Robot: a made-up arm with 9 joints.
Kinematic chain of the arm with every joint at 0, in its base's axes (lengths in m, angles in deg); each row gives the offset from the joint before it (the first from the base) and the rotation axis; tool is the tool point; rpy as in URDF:
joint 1: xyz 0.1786 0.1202 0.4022 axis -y
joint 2: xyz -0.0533 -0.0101 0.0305 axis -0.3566 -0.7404 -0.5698
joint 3: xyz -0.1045 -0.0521 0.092 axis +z
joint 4: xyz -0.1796 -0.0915 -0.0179 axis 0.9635 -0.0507 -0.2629
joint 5: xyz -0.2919 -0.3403 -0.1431 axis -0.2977 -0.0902 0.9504
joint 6: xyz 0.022 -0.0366 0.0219 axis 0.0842 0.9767 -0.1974
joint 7: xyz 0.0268 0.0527 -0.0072 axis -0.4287 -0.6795 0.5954
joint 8: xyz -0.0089 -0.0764 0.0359 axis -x
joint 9: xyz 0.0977 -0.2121 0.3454 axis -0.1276 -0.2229 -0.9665
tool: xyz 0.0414 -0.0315 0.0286 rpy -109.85 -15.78 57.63
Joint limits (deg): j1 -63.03..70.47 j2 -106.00..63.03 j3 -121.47..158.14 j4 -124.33..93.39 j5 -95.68..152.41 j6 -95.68..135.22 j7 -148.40..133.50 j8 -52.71..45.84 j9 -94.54..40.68
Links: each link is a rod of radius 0.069 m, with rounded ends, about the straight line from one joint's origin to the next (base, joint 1, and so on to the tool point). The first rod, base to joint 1, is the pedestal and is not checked.
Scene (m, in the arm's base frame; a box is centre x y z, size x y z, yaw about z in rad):
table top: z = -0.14
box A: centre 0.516 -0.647 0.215 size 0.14 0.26 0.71 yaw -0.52
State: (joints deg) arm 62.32 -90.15 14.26 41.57 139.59 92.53 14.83 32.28 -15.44
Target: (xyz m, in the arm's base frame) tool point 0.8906 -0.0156 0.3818
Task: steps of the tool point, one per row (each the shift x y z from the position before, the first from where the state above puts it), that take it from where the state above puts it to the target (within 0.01 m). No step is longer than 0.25 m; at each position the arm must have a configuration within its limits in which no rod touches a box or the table.
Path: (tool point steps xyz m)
1: 0.1183 -0.0594 0.0484
2: 0.1344 -0.0228 0.0431
3: 0.1319 0.0199 0.0419
4: 0.1116 0.0597 0.0422
5: 0.0787 0.0896 0.0406
6: 0.1938 0.0000 0.0290
7: 0.2034 0.0684 -0.0162
8: 0.1774 0.1313 -0.0703
9: 0.1186 0.1744 -0.1245

